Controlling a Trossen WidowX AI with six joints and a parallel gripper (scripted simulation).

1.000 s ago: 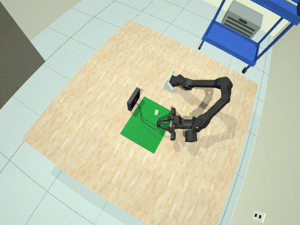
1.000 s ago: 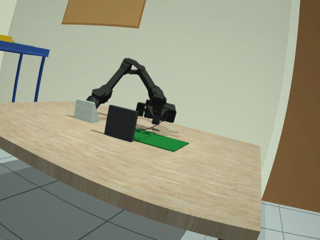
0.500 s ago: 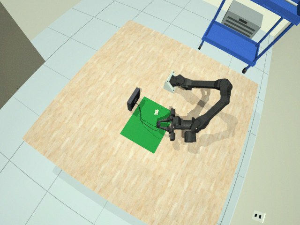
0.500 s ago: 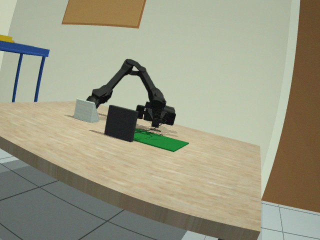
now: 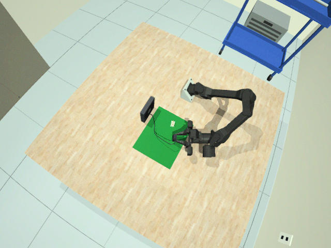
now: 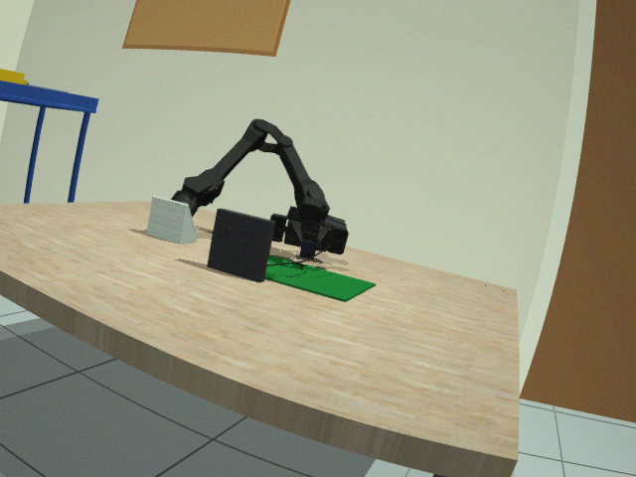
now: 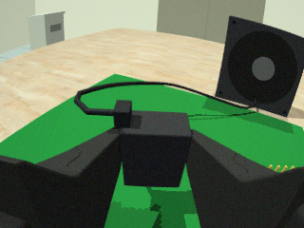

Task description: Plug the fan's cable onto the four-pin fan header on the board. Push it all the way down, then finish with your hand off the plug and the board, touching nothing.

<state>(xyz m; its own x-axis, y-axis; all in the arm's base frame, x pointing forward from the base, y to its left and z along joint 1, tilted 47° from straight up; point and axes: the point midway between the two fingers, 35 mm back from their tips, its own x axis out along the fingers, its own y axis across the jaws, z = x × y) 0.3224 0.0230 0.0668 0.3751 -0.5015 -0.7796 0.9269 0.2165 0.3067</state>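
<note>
Right now my gripper tip is 6 cm to the left of the green board and 7 cm above it. Also, from my gripper tip: dark fan plug (1 cm below); then white four-pin header (9 cm behind, 4 cm to the right, 6 cm below); then black fan (8 cm behind, 20 cm to the right).
</note>
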